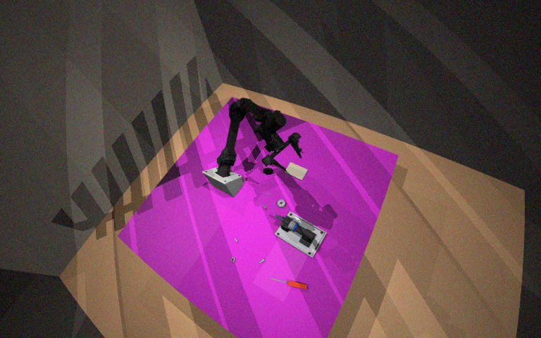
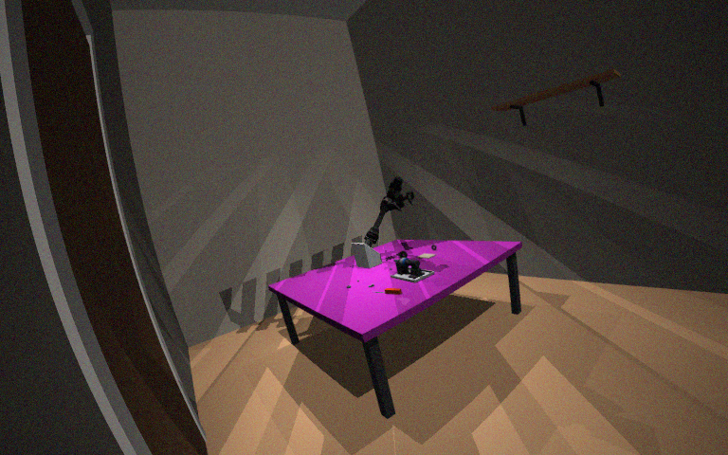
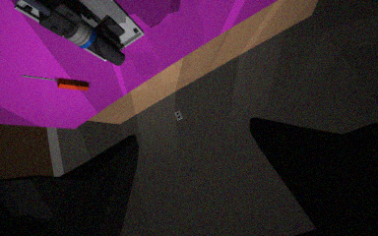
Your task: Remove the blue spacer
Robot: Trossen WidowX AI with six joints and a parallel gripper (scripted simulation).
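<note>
The dark shaft is 6 cm ahead of my gripper tip, 16 cm to the right of it and 29 cm below it. The rest, counted from my gripper tip: beige card 9 cm behind, 15 cm to the left, 37 cm below; then grey ring 5 cm behind, 7 cm to the right, 36 cm below; then blue spacer 10 cm ahead, 16 cm to the right, 29 cm below.
</note>
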